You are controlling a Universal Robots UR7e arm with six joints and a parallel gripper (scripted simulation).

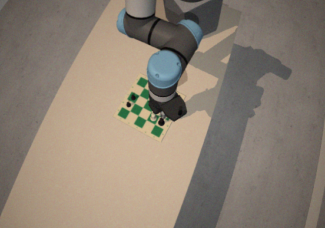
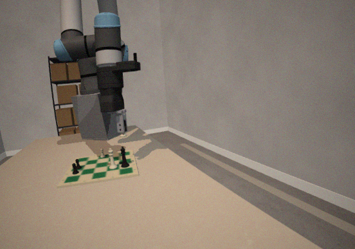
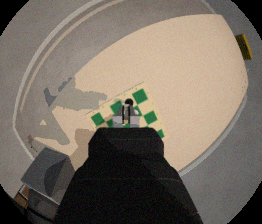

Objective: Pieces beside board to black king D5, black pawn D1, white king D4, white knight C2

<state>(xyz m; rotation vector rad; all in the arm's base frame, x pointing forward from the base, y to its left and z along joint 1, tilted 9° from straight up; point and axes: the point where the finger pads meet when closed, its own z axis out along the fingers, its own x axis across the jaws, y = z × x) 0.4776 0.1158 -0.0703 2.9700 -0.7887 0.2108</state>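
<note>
Right now my hand is 130 mm above the board, 80 mm to the left of it and 40 mm past it. Also, from my hand: black king: 90 mm below, 10 mm to the right, 10 mm ahead; white knight: 20 mm below; white king: 90 mm below, 40 mm to the right.
</note>
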